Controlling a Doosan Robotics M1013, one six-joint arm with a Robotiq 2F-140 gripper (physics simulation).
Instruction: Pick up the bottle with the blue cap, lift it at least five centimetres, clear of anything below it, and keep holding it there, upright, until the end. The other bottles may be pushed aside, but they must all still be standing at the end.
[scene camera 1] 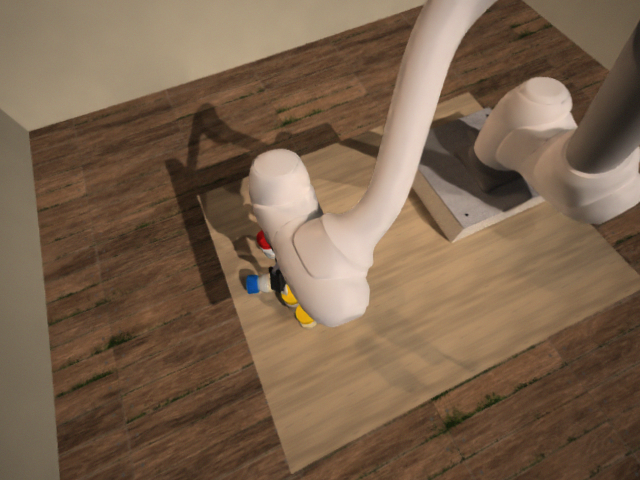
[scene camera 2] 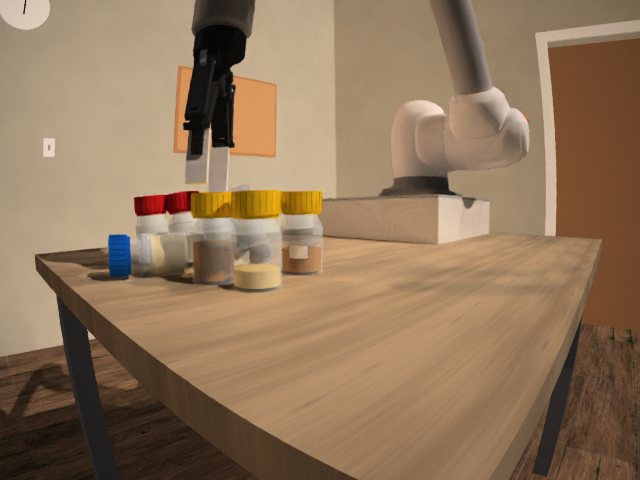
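Where they show: gripper, fingertip midpoint: [scene camera 2: 208, 188]; arm's base at its link origin: [scene camera 1: 492, 163].
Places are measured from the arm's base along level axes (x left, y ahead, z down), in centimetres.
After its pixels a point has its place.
The bottle with the blue cap [scene camera 1: 252, 284] {x 6.9, y 82.8, z 4.0 cm} [scene camera 2: 119, 255] {x 8.5, y 83.6, z 6.2 cm} lies on its side on the table, its cap toward the table's left edge in scene camera 2. My gripper [scene camera 2: 207, 184] {x 11.1, y 71.7, z -1.5 cm} points down above and behind the front bottles, its pale fingertips about at cap height. It is partly closed on something, most likely a bottle, which the bottles in front and the arm hide. The blue-capped bottle is not between the fingers. Two red-capped bottles [scene camera 2: 149, 205] {x -0.8, y 75.6, z 0.4 cm} [scene camera 2: 181, 201] {x 2.2, y 71.4, z 0.0 cm} and three yellow-capped bottles [scene camera 2: 211, 205] {x 17.2, y 74.7, z 0.6 cm} [scene camera 2: 256, 204] {x 23.5, y 73.1, z 0.5 cm} [scene camera 2: 301, 202] {x 19.8, y 63.4, z 0.5 cm} stand upright.
A clear, tilted shape [scene camera 2: 241, 186] {x 11.1, y 66.4, z -1.8 cm} shows behind the yellow caps; which bottle it belongs to I cannot tell. The arm hides most of the group in scene camera 1. The robot's base block [scene camera 1: 449, 222] {x 11.9, y 21.3, z 3.3 cm} [scene camera 2: 382, 219] {x 1.9, y 21.6, z 4.9 cm} stands farther back on the wooden table [scene camera 1: 413, 330] {x 35.5, y 45.1, z 9.6 cm} [scene camera 2: 361, 335] {x 39.5, y 76.1, z 9.6 cm}.
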